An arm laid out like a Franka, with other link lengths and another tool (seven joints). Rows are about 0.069 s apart.
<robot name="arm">
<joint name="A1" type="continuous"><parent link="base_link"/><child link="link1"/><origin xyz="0 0 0.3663"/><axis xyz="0 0 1"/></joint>
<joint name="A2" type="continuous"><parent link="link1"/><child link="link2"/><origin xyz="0 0 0"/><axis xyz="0 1 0"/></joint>
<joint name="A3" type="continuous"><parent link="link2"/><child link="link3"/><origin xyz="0 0 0.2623"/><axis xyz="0 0 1"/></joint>
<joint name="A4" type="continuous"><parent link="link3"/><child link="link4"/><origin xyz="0.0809 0 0"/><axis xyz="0 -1 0"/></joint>
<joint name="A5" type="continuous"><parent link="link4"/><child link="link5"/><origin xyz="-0.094 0 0.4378"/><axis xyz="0 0 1"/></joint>
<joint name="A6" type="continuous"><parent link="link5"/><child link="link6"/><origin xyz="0 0 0"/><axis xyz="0 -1 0"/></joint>
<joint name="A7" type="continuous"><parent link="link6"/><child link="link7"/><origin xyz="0.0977 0 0"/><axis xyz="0 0 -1"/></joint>
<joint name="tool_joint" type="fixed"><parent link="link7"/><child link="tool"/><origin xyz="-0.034 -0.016 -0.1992" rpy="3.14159 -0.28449 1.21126"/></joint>
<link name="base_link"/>
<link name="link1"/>
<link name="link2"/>
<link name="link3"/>
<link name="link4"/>
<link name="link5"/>
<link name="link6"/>
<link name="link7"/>
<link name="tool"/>
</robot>
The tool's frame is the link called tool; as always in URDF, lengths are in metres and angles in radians. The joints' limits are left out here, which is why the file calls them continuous.
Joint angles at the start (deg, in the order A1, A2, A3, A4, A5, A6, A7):
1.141 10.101 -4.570 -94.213 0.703 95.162 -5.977
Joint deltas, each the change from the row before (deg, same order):
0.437 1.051 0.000 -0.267 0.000 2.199 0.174
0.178 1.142 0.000 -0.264 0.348 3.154 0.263
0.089 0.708 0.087 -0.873 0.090 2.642 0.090
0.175 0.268 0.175 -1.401 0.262 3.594 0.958
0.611 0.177 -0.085 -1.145 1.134 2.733 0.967
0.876 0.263 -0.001 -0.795 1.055 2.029 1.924
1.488 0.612 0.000 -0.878 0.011 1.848 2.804
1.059 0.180 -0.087 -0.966 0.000 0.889 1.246
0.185 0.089 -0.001 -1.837 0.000 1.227 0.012
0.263 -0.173 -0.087 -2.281 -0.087 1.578 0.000
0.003 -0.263 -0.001 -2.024 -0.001 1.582 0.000
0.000 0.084 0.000 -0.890 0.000 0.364 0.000
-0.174 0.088 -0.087 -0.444 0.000 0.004 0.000
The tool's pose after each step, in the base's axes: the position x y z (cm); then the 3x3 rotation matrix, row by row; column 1 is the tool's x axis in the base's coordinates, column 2 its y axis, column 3 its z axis. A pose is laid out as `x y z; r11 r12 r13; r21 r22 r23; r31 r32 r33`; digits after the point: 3 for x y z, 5 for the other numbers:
61.148 -4.797 37.442; 0.33254 0.94166 -0.05196; 0.91222 -0.30718 0.27111; 0.23933 -0.13756 -0.96115
62.183 -4.535 36.199; 0.32786 0.94448 -0.02156; 0.91070 -0.30990 0.27309; 0.25125 -0.10917 -0.96175
62.745 -4.356 34.883; 0.32253 0.94655 -0.00391; 0.91103 -0.30930 0.27270; 0.25691 -0.09152 -0.96209
63.368 -3.897 33.683; 0.32533 0.94506 0.03191; 0.90648 -0.32130 0.27398; 0.26918 -0.06021 -0.96121
63.784 -2.967 32.732; 0.33250 0.94117 0.06036; 0.89690 -0.33535 0.28828; 0.29156 -0.04172 -0.95564
64.069 -1.615 31.939; 0.35125 0.93253 0.08371; 0.88338 -0.35970 0.30041; 0.31025 -0.03157 -0.95013
64.160 0.179 30.694; 0.37149 0.92355 0.09513; 0.87519 -0.38255 0.29614; 0.30989 -0.02676 -0.95040
63.904 1.307 29.755; 0.37804 0.92123 0.09179; 0.87353 -0.38778 0.29423; 0.30665 -0.03105 -0.95132
63.324 1.445 28.203; 0.38036 0.92140 0.07972; 0.87447 -0.38636 0.29331; 0.30106 -0.04185 -0.95269
62.606 1.533 26.615; 0.38127 0.92178 0.07035; 0.87604 -0.38455 0.29098; 0.29527 -0.04931 -0.95414
62.009 1.461 25.356; 0.38357 0.92102 0.06782; 0.87563 -0.38603 0.29027; 0.29352 -0.05196 -0.95454
61.575 1.425 24.561; 0.38711 0.92022 0.05781; 0.87563 -0.38655 0.28957; 0.28881 -0.06147 -0.95541
61.288 1.124 24.104; 0.39381 0.91781 0.05041; 0.87404 -0.39088 0.28854; 0.28453 -0.06957 -0.95614

